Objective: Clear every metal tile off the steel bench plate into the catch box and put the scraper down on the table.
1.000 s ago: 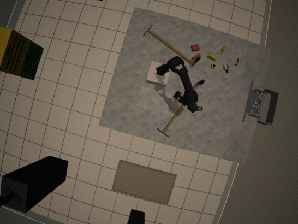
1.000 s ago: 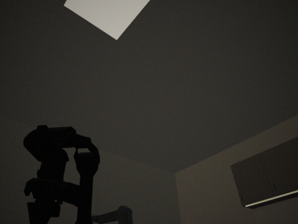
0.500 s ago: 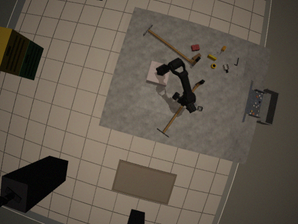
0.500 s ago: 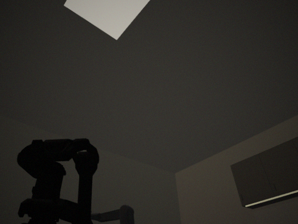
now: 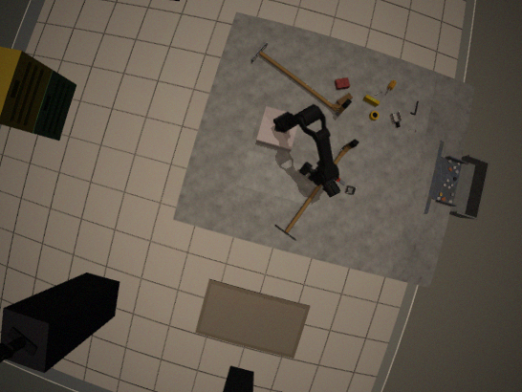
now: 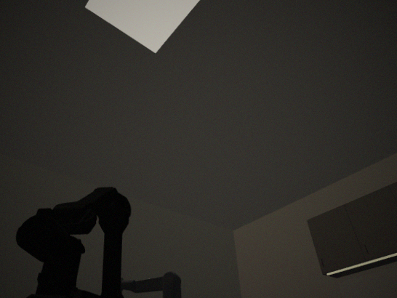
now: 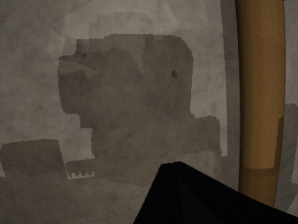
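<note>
Now: gripper tip 40 mm short of the long scraper, 50 mm to the left of it and 30 mm below it. From my gripper tip the other things lie so: yellow ring 290 mm ahead, 440 mm to the left, 30 mm below; brown block 100 mm ahead, 490 mm to the left, 20 mm below; small box 230 mm ahead, 10 mm to the right, 30 mm below.
</note>
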